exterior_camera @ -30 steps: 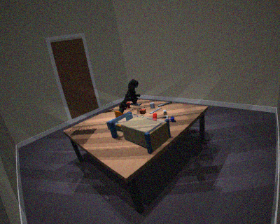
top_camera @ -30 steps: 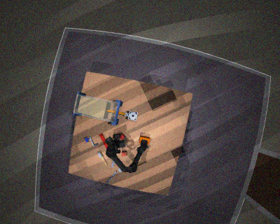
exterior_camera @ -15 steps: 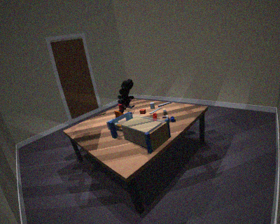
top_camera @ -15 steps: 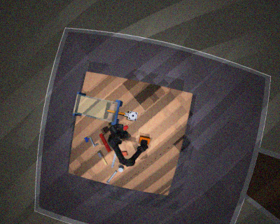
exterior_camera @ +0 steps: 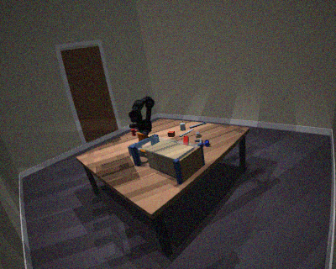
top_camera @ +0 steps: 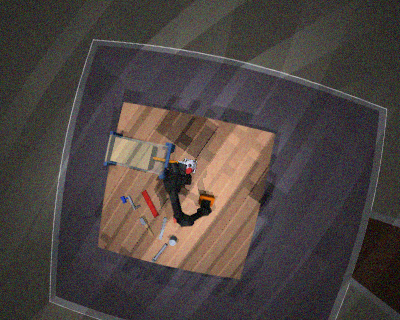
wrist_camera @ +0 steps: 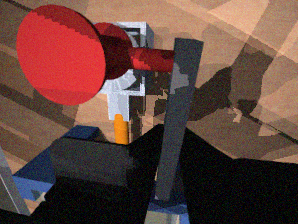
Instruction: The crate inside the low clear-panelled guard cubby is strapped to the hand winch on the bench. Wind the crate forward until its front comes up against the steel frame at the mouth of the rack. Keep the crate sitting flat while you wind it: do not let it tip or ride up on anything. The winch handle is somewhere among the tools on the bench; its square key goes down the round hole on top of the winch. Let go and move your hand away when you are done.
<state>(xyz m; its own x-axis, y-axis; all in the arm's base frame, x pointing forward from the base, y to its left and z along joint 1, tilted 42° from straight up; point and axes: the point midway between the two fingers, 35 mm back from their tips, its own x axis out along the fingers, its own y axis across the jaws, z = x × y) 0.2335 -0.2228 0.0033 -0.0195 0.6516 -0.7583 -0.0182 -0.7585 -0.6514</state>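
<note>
The red knob is 50 mm behind my gripper tip, 40 mm to the right of it and 20 mm above it. From my gripper tip the other things lie so: blue frame: 120 mm ahead, 80 mm to the right, 70 mm below; grey hand winch: 150 mm below, 90 mm to the right, 60 mm behind; red-knobbed winch handle: 10 mm to the right, 10 mm behind, 10 mm above.
</note>
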